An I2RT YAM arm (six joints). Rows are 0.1 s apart.
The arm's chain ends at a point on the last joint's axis. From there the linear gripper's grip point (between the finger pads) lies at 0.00 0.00 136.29 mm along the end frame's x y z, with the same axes.
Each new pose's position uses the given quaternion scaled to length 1; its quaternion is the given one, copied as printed.
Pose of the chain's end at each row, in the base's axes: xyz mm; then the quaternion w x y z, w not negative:
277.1 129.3 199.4 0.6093 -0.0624 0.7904 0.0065
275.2 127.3 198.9 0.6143 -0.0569 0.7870 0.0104
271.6 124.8 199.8 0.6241 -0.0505 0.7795 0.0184
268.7 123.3 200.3 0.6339 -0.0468 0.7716 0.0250
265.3 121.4 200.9 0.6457 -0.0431 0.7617 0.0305
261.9 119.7 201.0 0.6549 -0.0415 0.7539 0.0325
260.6 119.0 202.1 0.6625 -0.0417 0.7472 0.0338
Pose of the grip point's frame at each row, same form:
408.3 141.1 164.3 0.6093 -0.0624 0.7904 0.0065
406.8 139.1 165.5 0.6143 -0.0569 0.7870 0.0104
404.0 137.3 169.8 0.6241 -0.0505 0.7795 0.0184
401.7 136.6 173.7 0.6339 -0.0468 0.7716 0.0250
399.0 135.3 178.5 0.6457 -0.0431 0.7617 0.0305
396.1 133.8 181.9 0.6549 -0.0415 0.7539 0.0325
395.1 133.4 185.7 0.6625 -0.0417 0.7472 0.0338

